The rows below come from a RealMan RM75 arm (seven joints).
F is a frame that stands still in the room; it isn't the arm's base.
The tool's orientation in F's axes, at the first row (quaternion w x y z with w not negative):
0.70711, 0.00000, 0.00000, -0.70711
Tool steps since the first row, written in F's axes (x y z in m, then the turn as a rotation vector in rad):
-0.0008, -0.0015, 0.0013, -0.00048, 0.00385, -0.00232
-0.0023, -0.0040, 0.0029, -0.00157, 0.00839, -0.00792
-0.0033, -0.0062, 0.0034, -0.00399, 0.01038, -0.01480
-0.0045, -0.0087, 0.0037, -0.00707, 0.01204, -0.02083
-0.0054, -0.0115, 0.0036, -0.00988, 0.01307, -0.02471
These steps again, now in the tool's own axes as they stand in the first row. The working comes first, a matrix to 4 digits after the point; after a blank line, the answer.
The tool's axes in the first row as the columns of a matrix, in F's axes (used below as rounded here):
0.0000, 1.0000, 0.0000
-1.0000, 0.0000, 0.0000
0.0000, 0.0000, 1.0000

0.0015, -0.0008, 0.0013, -0.00385, -0.00048, -0.00232
0.0040, -0.0023, 0.0029, -0.00839, -0.00157, -0.00792
0.0062, -0.0033, 0.0034, -0.01038, -0.00399, -0.01480
0.0087, -0.0045, 0.0037, -0.01204, -0.00707, -0.02083
0.0115, -0.0054, 0.0036, -0.01307, -0.00988, -0.02471

